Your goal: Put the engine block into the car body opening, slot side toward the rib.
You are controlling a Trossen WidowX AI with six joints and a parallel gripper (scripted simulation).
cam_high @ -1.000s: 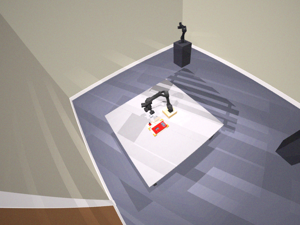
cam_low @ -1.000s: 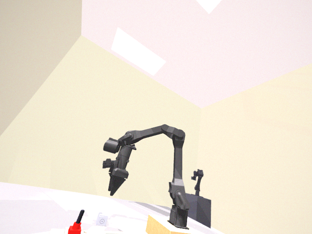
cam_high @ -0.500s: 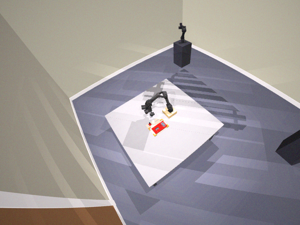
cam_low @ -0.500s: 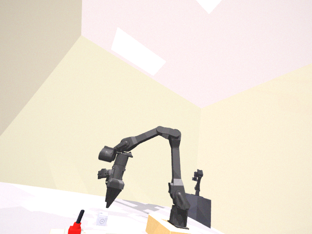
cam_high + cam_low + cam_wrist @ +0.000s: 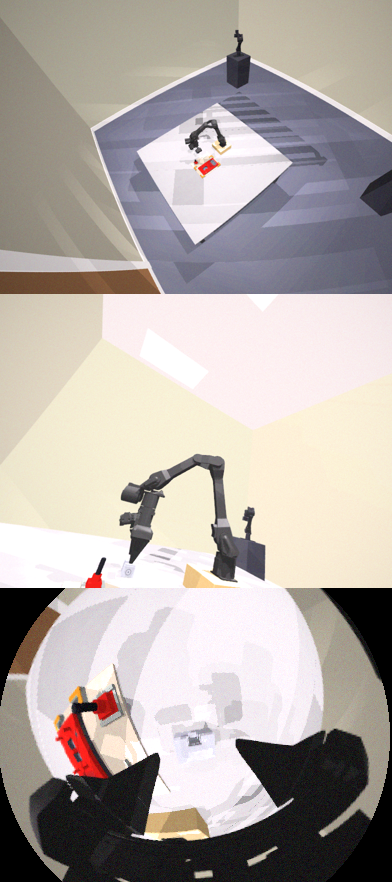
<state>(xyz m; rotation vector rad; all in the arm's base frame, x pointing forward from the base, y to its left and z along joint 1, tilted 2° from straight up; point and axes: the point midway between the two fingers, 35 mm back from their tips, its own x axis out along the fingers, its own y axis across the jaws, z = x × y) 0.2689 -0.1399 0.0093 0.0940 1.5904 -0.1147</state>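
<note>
My gripper tip is 20 mm above the grey engine block.
</note>
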